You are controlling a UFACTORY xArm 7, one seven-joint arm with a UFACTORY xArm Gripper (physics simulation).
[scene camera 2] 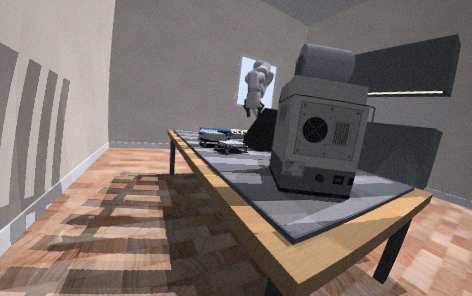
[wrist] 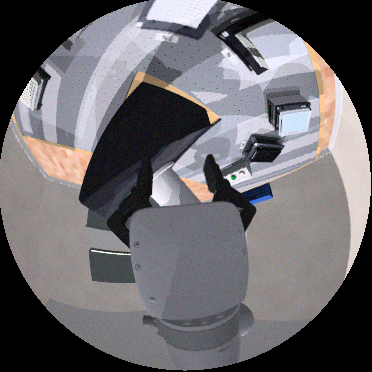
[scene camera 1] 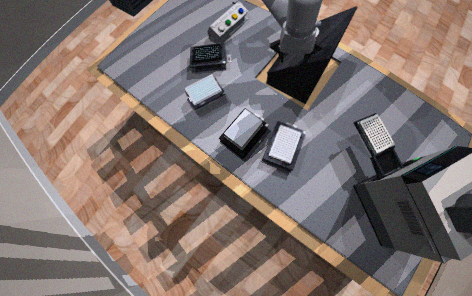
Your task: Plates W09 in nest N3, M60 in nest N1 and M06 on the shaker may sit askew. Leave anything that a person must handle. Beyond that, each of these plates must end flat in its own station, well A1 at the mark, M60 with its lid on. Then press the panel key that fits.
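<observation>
My gripper (scene camera 1: 296, 50) (scene camera 2: 254, 113) (wrist: 178, 162) is open and empty, high near the black wedge and away from the plates. A white welled plate (scene camera 1: 286, 144) (wrist: 182, 11) sits in its dark nest, N1. A black plate (scene camera 1: 208, 53) (wrist: 265, 149) sits in nest N3. A pale blue plate (scene camera 1: 204, 90) (wrist: 294, 121) is on the shaker (wrist: 272, 112); whether it lies flat is unclear. A smooth grey-topped piece (scene camera 1: 244, 129) lies in the dark nest between shaker and N1. The button panel (scene camera 1: 228, 22) (wrist: 237, 176) shows white, green, yellow and blue keys. Labels and A1 marks are unreadable.
A tall black wedge (scene camera 1: 300, 75) (wrist: 145, 122) stands beside the arm's base. A large machine (scene camera 1: 400, 215) (scene camera 2: 320, 145) stands at the table's other end, with a white welled plate (scene camera 1: 377, 134) (wrist: 31, 95) on its extended carrier. A blue rack (wrist: 260, 195) shows beyond the table edge.
</observation>
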